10 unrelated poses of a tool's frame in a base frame.
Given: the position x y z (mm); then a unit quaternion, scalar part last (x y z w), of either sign.
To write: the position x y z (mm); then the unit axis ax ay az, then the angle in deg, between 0 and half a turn. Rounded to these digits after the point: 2 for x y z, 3 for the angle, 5 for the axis.
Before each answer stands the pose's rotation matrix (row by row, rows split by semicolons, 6 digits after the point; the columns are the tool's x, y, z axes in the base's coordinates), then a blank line. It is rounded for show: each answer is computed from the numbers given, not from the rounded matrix.
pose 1, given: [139.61, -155.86, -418.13, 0.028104, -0.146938, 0.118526, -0.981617]
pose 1, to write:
0.928722 0.224435 0.295136; -0.240953 0.970324 0.020343; -0.281811 -0.090007 0.955239

[139.61, -155.86, -418.13, -0.14725, 0.76986, -0.62100, 22.006]
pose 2, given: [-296.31, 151.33, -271.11, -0.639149, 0.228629, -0.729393, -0.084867]
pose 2, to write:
-0.168572 -0.416059 0.893576; -0.168453 -0.881053 -0.442006; 0.971188 -0.225036 0.078434

[-296.31, 151.33, -271.11, 0.64146, -0.22946, 0.73203, 170.263]
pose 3, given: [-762.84, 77.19, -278.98, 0.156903, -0.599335, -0.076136, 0.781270]
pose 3, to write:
0.270002 -0.069109 -0.960376; -0.307040 0.939170 -0.153905; 0.912593 0.336429 0.232358

[-762.84, 77.19, -278.98, 0.25137, -0.96017, -0.12197, 77.246]
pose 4, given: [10.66, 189.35, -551.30, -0.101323, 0.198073, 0.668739, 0.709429]
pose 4, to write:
0.027111 -0.988984 0.145520; 0.908706 0.085044 0.408681; -0.416554 0.121155 0.901002

[10.66, 189.35, -551.30, -0.14377, 0.28104, 0.94887, 89.623]
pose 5, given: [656.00, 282.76, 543.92, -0.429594, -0.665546, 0.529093, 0.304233]
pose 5, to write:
-0.445782 0.249894 -0.859553; 0.893765 0.071019 -0.442878; -0.049628 -0.965665 -0.255005

[656.00, 282.76, 543.92, -0.45097, -0.69866, 0.55542, 144.576]
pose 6, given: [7.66, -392.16, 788.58, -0.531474, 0.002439, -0.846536, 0.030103]
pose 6, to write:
-0.433258 0.048374 0.899971; -0.053559 -0.998176 0.027869; 0.899677 -0.036127 0.435059

[7.66, -392.16, 788.58, -0.53171, 0.00244, -0.84692, 176.550]
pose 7, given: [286.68, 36.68, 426.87, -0.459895, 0.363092, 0.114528, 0.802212]
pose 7, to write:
0.710095 -0.517720 0.477212; -0.150217 0.550760 0.821035; -0.687895 -0.654698 0.313322

[286.68, 36.68, 426.87, -0.77029, 0.60815, 0.19183, 73.316]
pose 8, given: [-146.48, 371.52, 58.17, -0.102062, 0.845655, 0.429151, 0.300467]
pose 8, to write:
-0.798606 -0.430510 0.420583; 0.085273 0.610826 0.787160; -0.595783 0.664495 -0.451098

[-146.48, 371.52, 58.17, -0.10701, 0.88662, 0.44994, 145.029]
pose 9, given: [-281.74, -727.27, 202.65, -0.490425, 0.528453, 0.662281, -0.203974]
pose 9, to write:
-0.435756 -0.248157 -0.865179; -0.788509 -0.358265 0.499900; -0.434017 0.900036 -0.039558

[-281.74, -727.27, 202.65, 0.50096, -0.53980, -0.67650, 156.461]
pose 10, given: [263.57, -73.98, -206.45, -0.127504, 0.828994, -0.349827, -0.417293]
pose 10, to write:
-0.619219 -0.503360 -0.602658; 0.080561 0.722728 -0.686422; 0.781075 -0.473596 -0.406976

[263.57, -73.98, -206.45, 0.14030, -0.91221, 0.38494, 130.672]
